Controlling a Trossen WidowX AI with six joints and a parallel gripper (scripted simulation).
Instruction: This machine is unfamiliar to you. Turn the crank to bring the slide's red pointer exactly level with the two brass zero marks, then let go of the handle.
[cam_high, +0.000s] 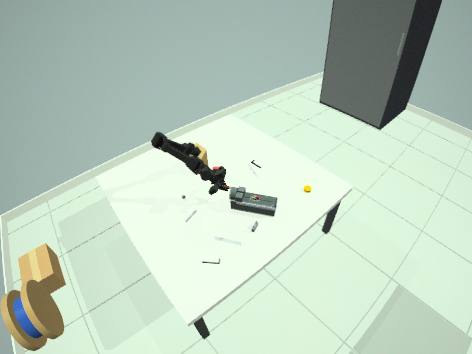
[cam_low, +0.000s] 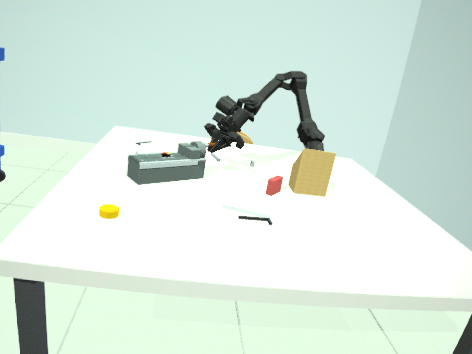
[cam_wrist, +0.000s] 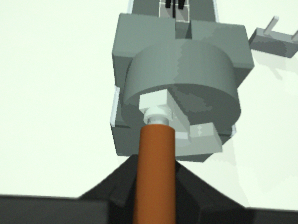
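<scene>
The orange crank handle is 2 cm above my gripper tip, 1 cm to the right of it and 1 cm behind it. From my gripper tip the other things lie so: yellow disc: 46 cm to the left, 21 cm ahead, 8 cm below; black hex key: 34 cm to the left, 20 cm behind, 9 cm below; red pointer: 15 cm ahead, 11 cm to the left, 1 cm below.
</scene>
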